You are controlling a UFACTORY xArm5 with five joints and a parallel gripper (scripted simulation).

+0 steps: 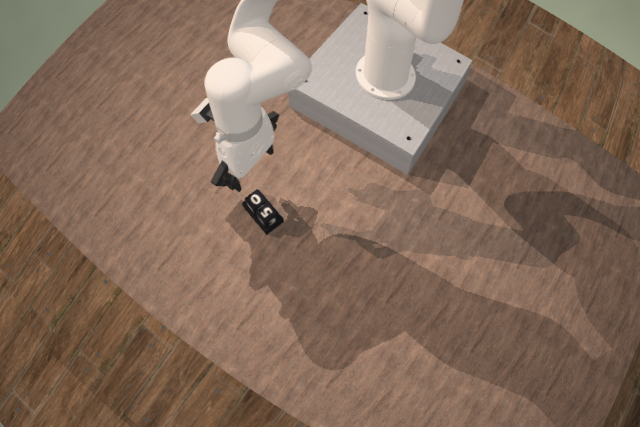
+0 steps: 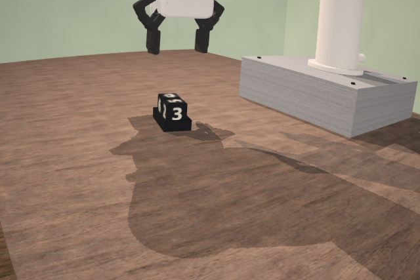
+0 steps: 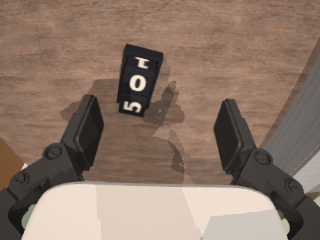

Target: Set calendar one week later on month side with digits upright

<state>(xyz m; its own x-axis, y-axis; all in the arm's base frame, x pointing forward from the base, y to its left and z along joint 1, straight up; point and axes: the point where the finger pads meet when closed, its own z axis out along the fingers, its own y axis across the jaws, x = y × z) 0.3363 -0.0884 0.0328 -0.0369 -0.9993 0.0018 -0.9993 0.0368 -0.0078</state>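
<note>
My hand is 9 cm above the cube, 5 cm to the right of it and 3 cm short of it. From my hand the other things lie so: tray 11 cm below, 4 cm to the left, 3 cm ahead.
</note>
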